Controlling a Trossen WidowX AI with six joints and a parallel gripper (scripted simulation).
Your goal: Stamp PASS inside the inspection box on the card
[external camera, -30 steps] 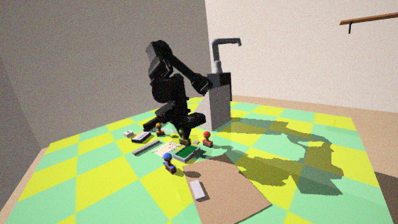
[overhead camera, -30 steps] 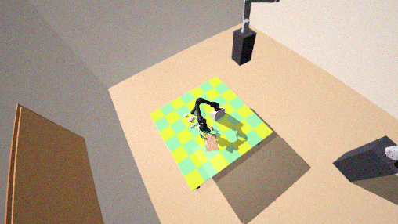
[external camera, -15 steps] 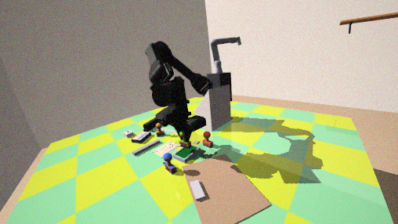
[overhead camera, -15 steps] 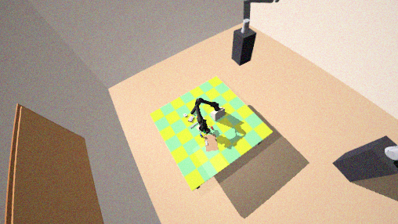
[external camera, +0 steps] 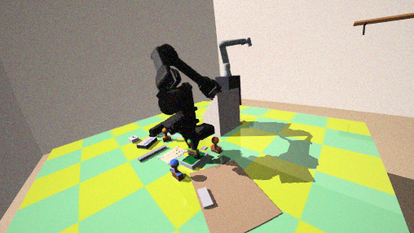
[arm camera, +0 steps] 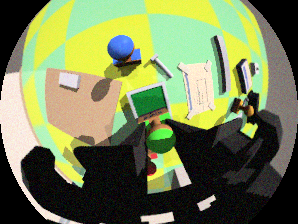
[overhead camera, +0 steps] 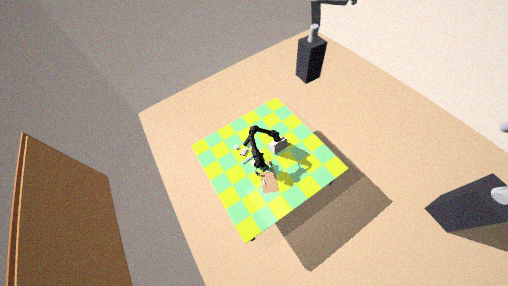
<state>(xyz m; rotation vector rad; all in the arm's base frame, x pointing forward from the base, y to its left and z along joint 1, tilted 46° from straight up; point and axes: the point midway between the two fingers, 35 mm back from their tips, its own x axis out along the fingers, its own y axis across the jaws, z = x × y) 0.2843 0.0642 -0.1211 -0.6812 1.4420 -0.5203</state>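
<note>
Now: gripper tip 5 cm above the green ink pad. Also, from my gripper tip: red-knobbed stamp 10 cm behind, 3 cm below, 1 cm to the left; white card 10 cm to the right, 5 cm below, 4 cm ahead; blue-knobbed stamp 9 cm ahead, 3 cm to the left, 3 cm below.
</note>
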